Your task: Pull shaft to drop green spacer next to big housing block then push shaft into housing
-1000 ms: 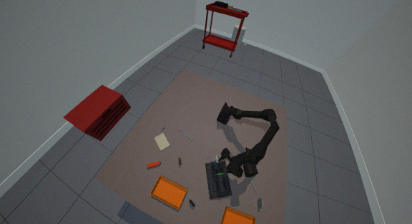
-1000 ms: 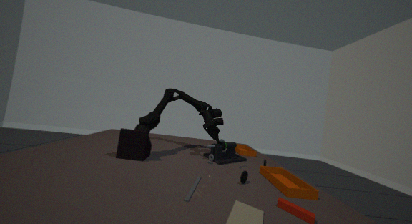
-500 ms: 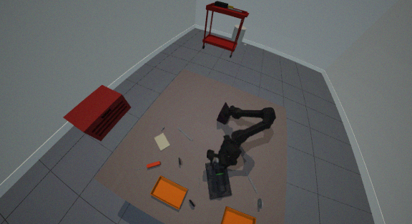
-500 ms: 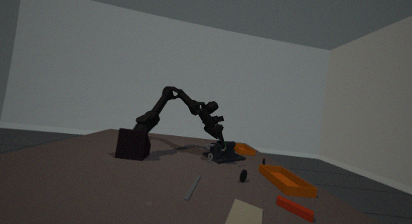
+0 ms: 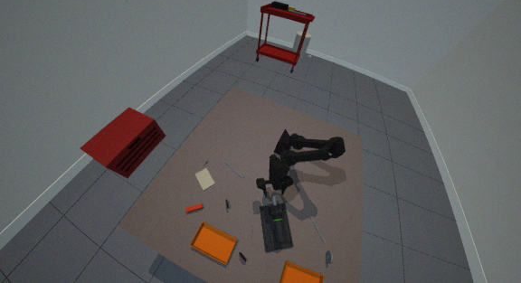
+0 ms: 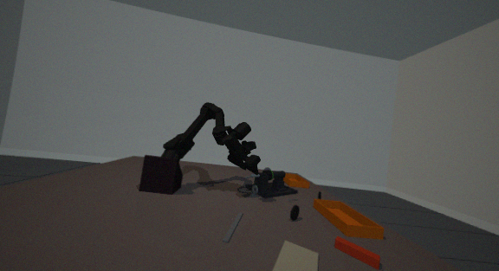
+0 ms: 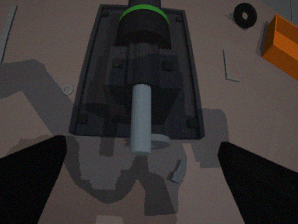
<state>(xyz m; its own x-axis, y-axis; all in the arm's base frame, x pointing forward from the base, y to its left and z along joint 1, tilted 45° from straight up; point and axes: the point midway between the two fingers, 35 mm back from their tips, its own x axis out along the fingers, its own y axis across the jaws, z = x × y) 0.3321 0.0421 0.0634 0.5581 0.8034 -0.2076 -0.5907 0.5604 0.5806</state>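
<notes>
Right now my gripper tip is 60 mm short of the pale grey shaft, 40 mm to the right of it and 20 mm above it. From my gripper tip the other things lie so: green spacer 100 mm ahead, 70 mm to the left, 20 mm below; then beige card 410 mm to the right, 110 mm ahead, 100 mm below.
</notes>
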